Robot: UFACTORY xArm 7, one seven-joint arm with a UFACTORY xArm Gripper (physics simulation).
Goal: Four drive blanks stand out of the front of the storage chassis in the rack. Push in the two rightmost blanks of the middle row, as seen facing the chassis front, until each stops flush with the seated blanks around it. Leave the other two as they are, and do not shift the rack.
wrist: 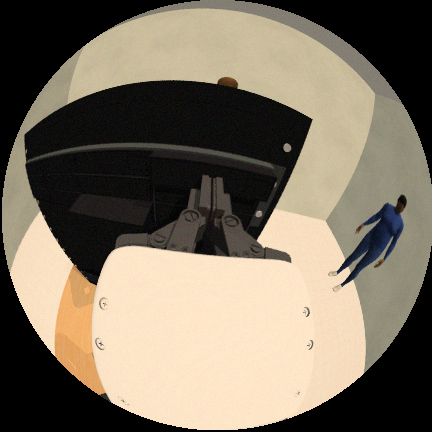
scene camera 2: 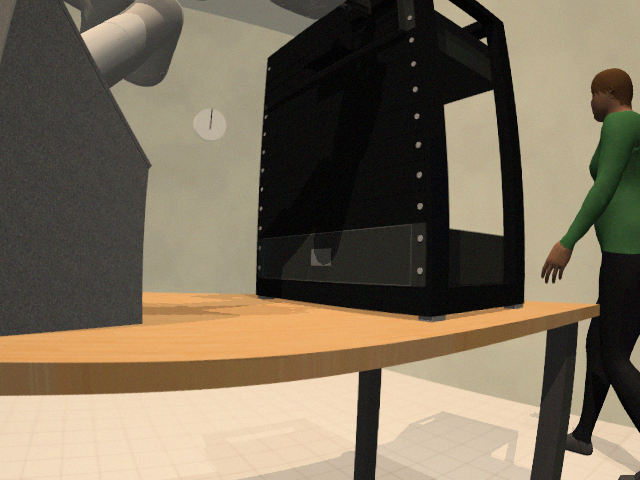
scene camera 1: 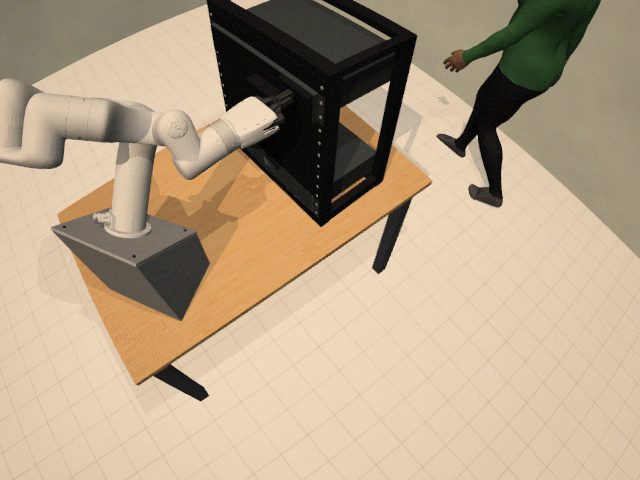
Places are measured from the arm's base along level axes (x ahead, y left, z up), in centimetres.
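Where they show: gripper, fingertip midpoint: (wrist: 208,189) (scene camera 2: 368,9) (scene camera 1: 291,95); arm's base, origin of the base link: (scene camera 2: 40,97) (scene camera 1: 127,228).
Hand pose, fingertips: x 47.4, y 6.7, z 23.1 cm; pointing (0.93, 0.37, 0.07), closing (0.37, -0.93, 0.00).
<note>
Things, the pixels of their centre, and the offset from my fingertips. "pt": a spot on its surface instead. Level surfaces: height alone.
- black rack, surface spot: (scene camera 2: 436,206) pt dy -6.7, dx +7.1, dz -35.1 cm
- drive blank, body centre: (wrist: 121,193) (scene camera 2: 345,59) (scene camera 1: 277,82) dy +11.5, dx -0.5, dz -4.6 cm
- wide dark block, surface spot: (wrist: 172,167) pt dy +3.0, dx -1.2, dz +1.6 cm
- wooden table, its level: dz -50.9 cm
The black rack (scene camera 1: 329,180) (scene camera 2: 436,206) stands upright on the table, with the dark storage chassis (scene camera 1: 233,59) (wrist: 90,167) in its upper part. My gripper (scene camera 1: 290,94) (wrist: 208,189) is shut and empty, its fingertips at the right part of the chassis front. In the wrist view a drive blank (wrist: 110,209) stands out left of the fingers, lower down. A wide dark block (wrist: 172,167) shows behind and above the fingertips, below the chassis's top edge; I cannot tell how far it stands out. The fingers hide part of the front, and dark shading hides the blanks' seams. Contact is unclear.
The wooden table (scene camera 1: 268,248) (scene camera 2: 289,341) carries the arm's grey base (scene camera 1: 155,273) (scene camera 2: 67,206). A person in green (scene camera 1: 532,56) (scene camera 2: 617,170) is beyond the rack. A person in blue (wrist: 380,230) shows at the right in the wrist view.
</note>
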